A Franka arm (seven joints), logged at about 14 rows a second.
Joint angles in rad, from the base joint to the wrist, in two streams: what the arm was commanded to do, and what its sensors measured. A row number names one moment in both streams.
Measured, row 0:
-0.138, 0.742, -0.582, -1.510, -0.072, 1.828, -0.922
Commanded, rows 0 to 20:
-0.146, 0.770, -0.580, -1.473, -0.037, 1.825, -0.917
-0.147, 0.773, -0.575, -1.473, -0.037, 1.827, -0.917
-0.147, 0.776, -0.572, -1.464, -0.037, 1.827, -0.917
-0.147, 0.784, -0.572, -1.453, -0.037, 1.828, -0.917
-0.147, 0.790, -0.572, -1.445, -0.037, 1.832, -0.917
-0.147, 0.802, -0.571, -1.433, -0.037, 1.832, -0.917
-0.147, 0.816, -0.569, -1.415, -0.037, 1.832, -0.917
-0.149, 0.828, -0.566, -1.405, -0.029, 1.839, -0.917
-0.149, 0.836, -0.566, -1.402, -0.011, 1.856, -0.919
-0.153, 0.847, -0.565, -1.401, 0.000, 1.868, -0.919
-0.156, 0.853, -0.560, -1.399, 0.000, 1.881, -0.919
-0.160, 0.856, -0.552, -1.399, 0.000, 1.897, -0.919
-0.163, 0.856, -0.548, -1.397, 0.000, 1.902, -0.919
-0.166, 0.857, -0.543, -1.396, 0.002, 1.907, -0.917
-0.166, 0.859, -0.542, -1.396, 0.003, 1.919, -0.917
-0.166, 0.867, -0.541, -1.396, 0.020, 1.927, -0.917
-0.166, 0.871, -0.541, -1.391, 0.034, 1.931, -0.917
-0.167, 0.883, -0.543, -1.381, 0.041, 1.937, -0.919
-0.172, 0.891, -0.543, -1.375, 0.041, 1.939, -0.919
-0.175, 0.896, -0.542, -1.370, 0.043, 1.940, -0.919
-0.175, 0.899, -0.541, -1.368, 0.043, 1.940, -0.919
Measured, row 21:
-0.154, 0.866, -0.548, -1.418, 0.009, 1.942, -0.922
